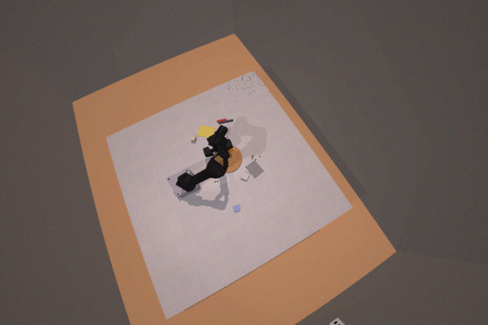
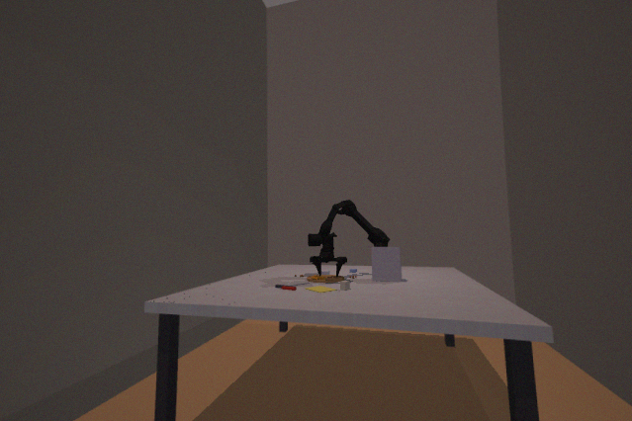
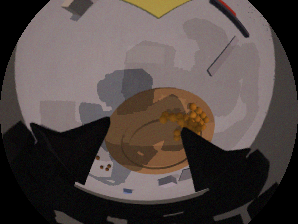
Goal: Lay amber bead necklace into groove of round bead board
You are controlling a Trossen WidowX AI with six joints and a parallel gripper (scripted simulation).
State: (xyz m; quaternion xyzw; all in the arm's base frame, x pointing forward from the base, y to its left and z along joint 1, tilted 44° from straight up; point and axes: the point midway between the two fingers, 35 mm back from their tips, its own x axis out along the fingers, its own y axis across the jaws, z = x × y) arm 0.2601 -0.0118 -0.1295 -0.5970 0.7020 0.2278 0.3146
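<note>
My gripper tip is 30 mm short of the round bead board, 60 mm to the left of it and 20 mm above it. From my gripper tip the other things lie so: cream cube 110 mm behind, 200 mm to the left, 10 mm below; thin grey bar 130 mm ahead, 110 mm to the left, 20 mm below; yellow pad 210 mm to the left, 20 mm below.
</note>
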